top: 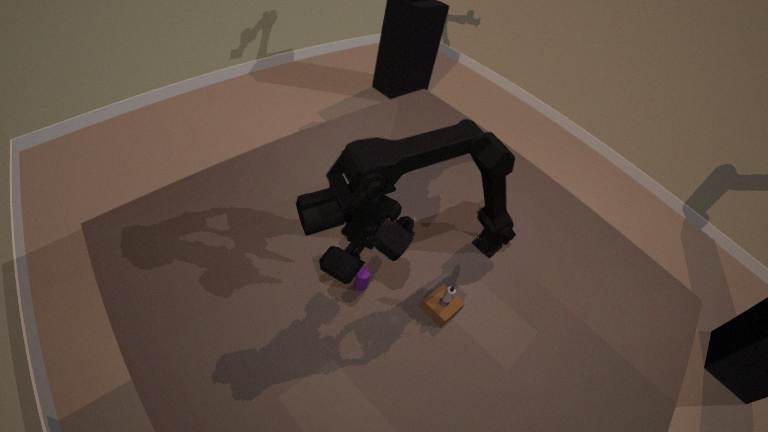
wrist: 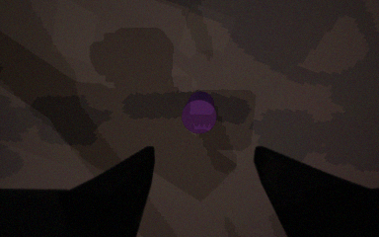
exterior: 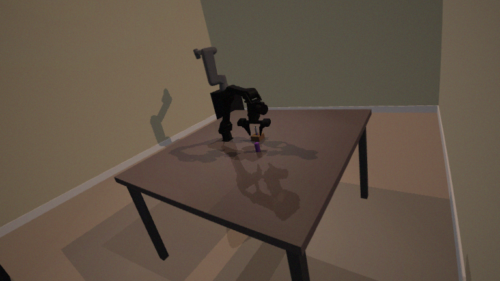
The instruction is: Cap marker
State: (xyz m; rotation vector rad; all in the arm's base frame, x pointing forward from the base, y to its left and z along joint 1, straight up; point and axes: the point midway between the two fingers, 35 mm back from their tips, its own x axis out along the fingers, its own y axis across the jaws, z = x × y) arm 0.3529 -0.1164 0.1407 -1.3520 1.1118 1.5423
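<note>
Right now my gripper tip is 8 cm above the purple cap, 1 cm to the right of it and 1 cm past it. From my gripper tip the other things lie so: tan holder block (16 cm to the left, 11 cm behind, 9 cm below); then grey marker (16 cm to the left, 11 cm behind, 4 cm below).
</note>
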